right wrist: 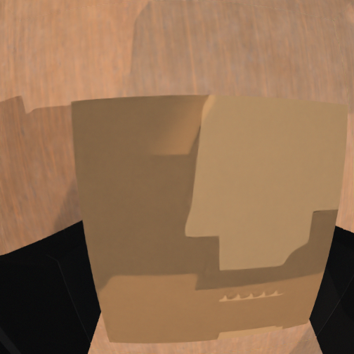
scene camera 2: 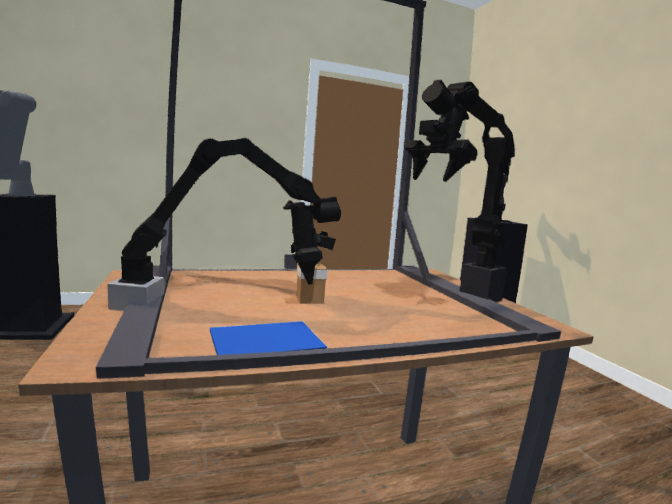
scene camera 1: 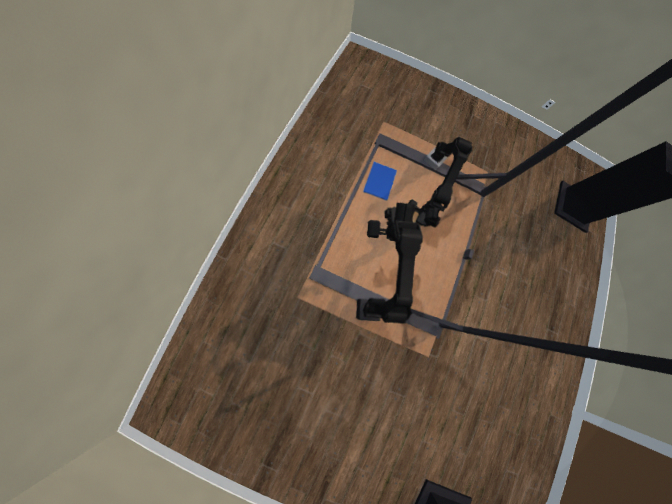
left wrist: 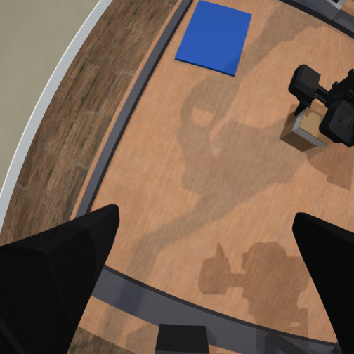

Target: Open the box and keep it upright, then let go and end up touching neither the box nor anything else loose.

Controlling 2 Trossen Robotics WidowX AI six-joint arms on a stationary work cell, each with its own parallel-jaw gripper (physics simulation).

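Frame: origin at the left arm's base, x ahead, y left, z up, level; centimetres.
Seen in the pictures: left gripper, fingertip midpoint: [scene camera 2: 428, 180] [scene camera 1: 387, 228]; right gripper, fingertip midpoint: [scene camera 2: 308, 281] [scene camera 1: 415, 219]; left arm's base at its link origin: [scene camera 2: 485, 265] [scene camera 1: 370, 310]; right arm's base at its link origin: [scene camera 2: 136, 280] [scene camera 1: 437, 156].
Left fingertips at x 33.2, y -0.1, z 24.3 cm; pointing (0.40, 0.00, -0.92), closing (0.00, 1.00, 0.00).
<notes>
Offsets run from my left fingertips to a thing's top centre. Level surfaces: height alone.
The cardboard-coloured box {dz -25.6, dx +15.8, dy -24.3 cm} [scene camera 2: 317, 292] [left wrist: 297, 138] [right wrist: 150, 215] stands upright on the table, with a pale band along its upper edge. Its top looks closed. My right gripper [scene camera 2: 310, 278] [right wrist: 200, 213] points down and is shut on the upper part of the box, one finger on each side; whether it grips the lid or the body is unclear. My left gripper [scene camera 2: 432, 178] [left wrist: 208, 218] is open and empty, high above the table, far from the box. In scene camera 1 the arms hide the box.
A flat blue panel {dz -34.3, dx +40.9, dy -5.3 cm} [scene camera 1: 379, 180] [scene camera 2: 265, 337] [left wrist: 214, 37] lies near one edge of the wooden table {dz -35.2 cm} [scene camera 1: 358, 244] [scene camera 2: 374, 330]. A dark raised frame [scene camera 2: 347, 355] [left wrist: 132, 112] borders the tabletop. A tall post [scene camera 2: 410, 162] stands near the left arm.
</notes>
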